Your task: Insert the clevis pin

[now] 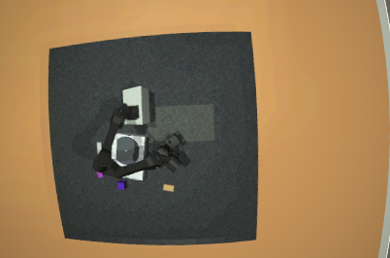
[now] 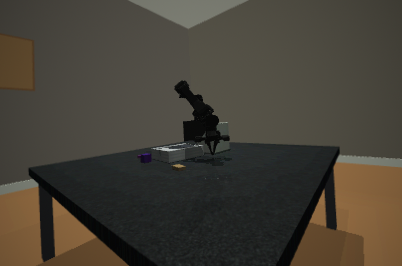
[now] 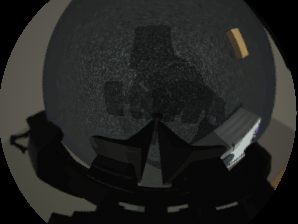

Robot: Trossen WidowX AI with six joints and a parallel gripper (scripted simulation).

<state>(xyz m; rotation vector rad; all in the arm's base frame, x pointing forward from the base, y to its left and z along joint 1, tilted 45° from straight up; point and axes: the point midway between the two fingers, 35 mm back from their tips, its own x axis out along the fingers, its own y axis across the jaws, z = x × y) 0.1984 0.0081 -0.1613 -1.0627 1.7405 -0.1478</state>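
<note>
Now: gripper tip 23 cm to the left of the grey aluminium disc and 3 cm below it. Also, from my gripper tip: steel clevis pin (1 cm to the right, 1 cm behind, 1 cm above); rimmed steel tray (23 cm to the right, 4 cm ahead, 2 cm above); purple cube (30 cm to the right, 21 cm ahead).
</note>
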